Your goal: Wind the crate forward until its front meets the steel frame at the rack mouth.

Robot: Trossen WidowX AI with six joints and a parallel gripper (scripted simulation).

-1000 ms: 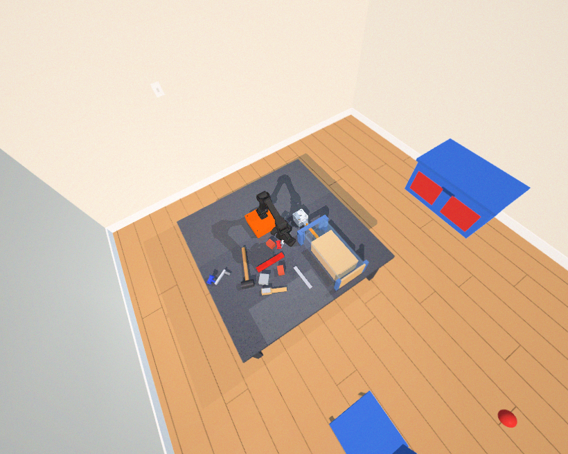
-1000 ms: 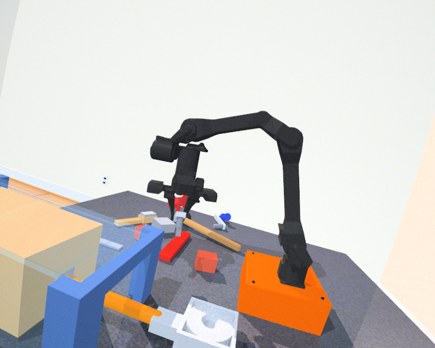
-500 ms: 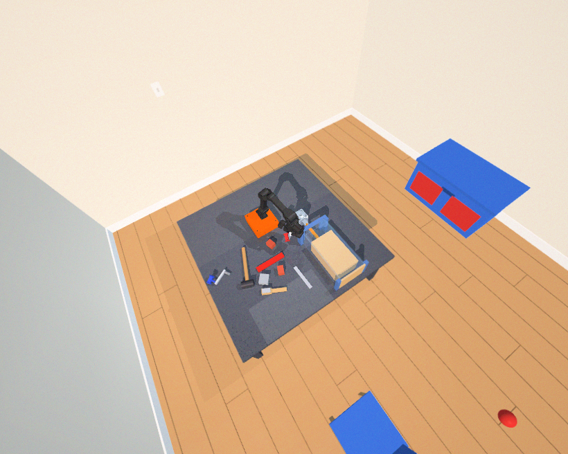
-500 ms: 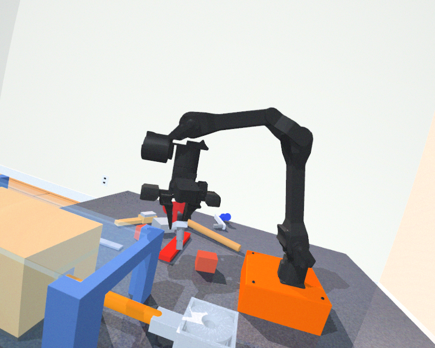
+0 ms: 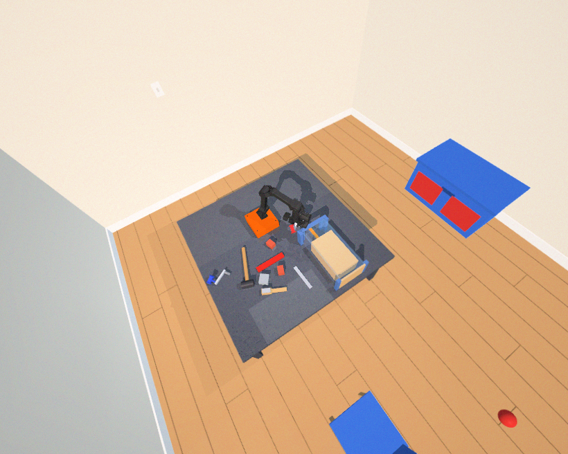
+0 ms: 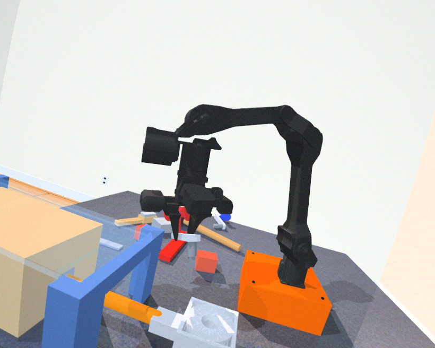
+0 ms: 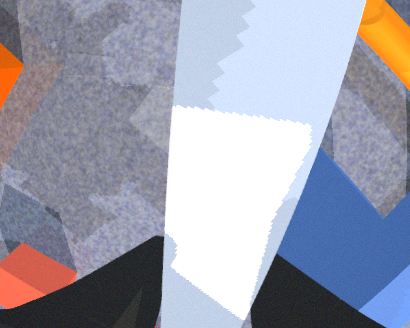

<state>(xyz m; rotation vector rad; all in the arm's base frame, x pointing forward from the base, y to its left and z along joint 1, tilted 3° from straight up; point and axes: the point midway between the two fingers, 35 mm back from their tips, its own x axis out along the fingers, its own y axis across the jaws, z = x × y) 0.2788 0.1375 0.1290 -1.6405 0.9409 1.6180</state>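
Now: the red knob 4 cm to the right of my gripper tip, 3 cm ahead of it and 3 cm above it. Round my gripper tip: blue frame 11 cm to the left, 6 cm ahead, 5 cm below; then white winch 13 cm below, 12 cm behind, 11 cm to the left; then winch handle 2 cm above.
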